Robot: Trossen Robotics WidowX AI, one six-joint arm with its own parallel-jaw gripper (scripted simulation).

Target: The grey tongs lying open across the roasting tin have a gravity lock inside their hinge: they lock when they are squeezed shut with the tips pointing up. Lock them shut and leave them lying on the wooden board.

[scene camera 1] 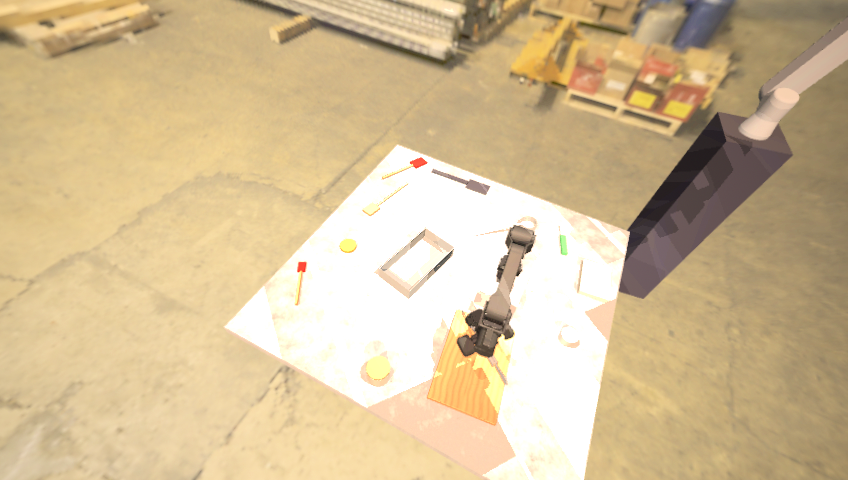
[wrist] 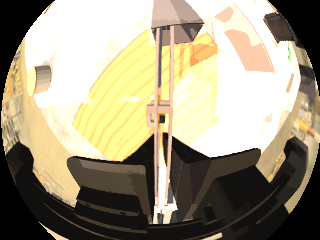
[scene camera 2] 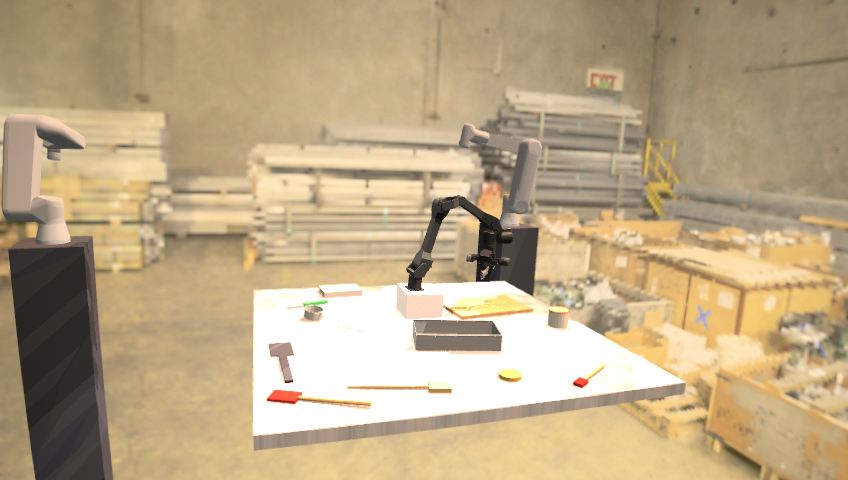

Observation:
I see my gripper [scene camera 1: 480, 348], a wooden board [scene camera 1: 471, 386] and a roasting tin [scene camera 1: 407, 270].
My gripper is seen too in the wrist view [wrist: 160, 137]. The wooden board is seen too in the wrist view [wrist: 113, 118] and in scene camera 2 [scene camera 2: 498, 305]. The roasting tin shows as well in scene camera 2 [scene camera 2: 429, 335].

